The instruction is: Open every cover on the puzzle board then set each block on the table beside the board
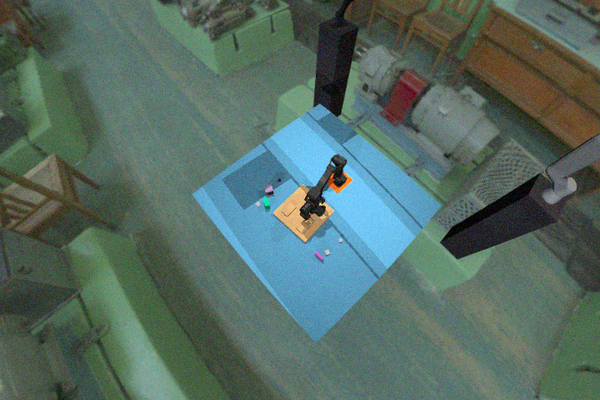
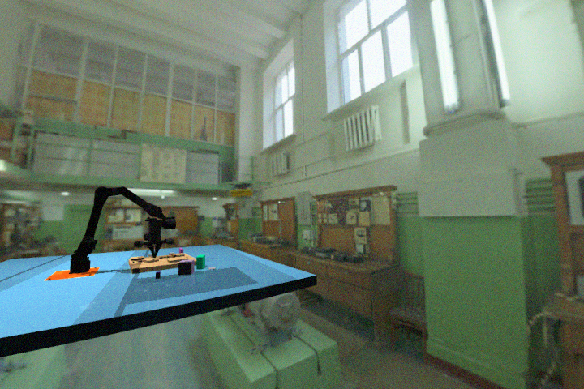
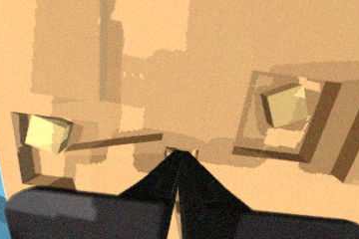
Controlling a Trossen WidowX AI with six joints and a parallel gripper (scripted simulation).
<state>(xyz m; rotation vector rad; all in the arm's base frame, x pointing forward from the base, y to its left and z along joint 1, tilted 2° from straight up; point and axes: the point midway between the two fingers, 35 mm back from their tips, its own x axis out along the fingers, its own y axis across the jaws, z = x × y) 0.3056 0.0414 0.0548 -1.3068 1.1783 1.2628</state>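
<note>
My gripper tip is 3 cm to the left of the tan puzzle board, 2 cm short of it and 1 cm above it. Round my gripper tip: magenta block 25 cm to the left, 17 cm ahead, 1 cm below; then small purple piece 34 cm to the right, 1 cm below; then green block 25 cm to the right, 19 cm ahead.
</note>
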